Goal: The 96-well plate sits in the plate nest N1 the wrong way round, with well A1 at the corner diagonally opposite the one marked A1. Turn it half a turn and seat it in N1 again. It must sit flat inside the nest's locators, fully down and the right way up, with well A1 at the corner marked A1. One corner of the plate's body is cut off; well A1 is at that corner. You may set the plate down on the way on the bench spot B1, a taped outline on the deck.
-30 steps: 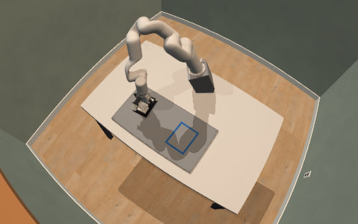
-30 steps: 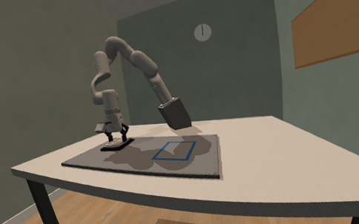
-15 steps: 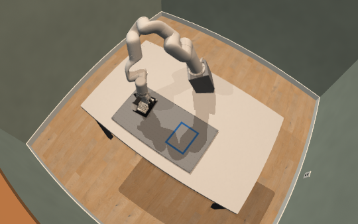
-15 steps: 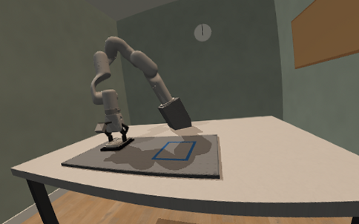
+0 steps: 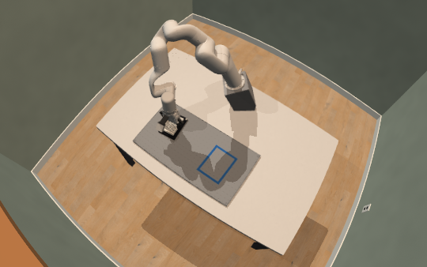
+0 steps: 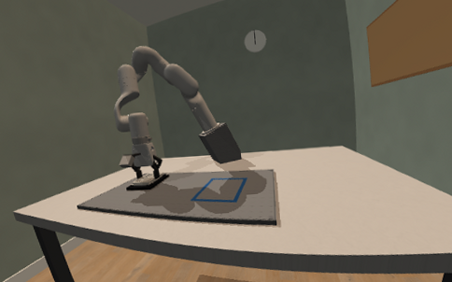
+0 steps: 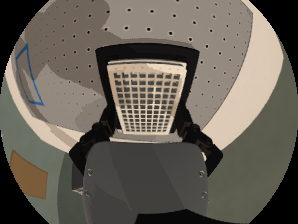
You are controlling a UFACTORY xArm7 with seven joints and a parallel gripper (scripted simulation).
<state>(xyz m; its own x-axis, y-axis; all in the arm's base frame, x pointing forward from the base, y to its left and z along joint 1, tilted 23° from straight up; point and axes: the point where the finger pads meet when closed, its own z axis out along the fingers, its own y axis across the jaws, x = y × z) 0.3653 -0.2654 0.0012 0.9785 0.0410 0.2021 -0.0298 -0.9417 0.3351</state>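
Right now the black plate nest N1 is 20 mm below my hand. The rest, counted from my hand: white 96-well plate (10 mm below).
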